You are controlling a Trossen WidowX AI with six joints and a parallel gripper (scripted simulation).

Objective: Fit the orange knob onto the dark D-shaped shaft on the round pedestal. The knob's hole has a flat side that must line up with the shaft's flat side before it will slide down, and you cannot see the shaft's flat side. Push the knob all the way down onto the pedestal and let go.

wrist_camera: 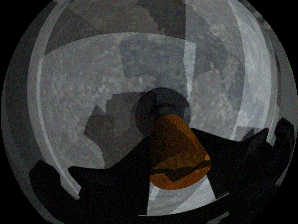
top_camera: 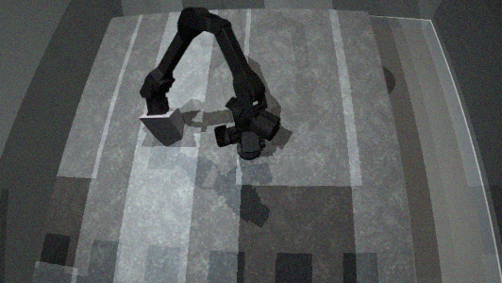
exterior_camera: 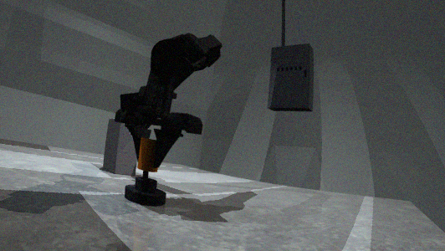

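Now: the knob 2 cm above my gripper tip. From my gripper tip the other things lie so: dark pedestal 4 cm below.
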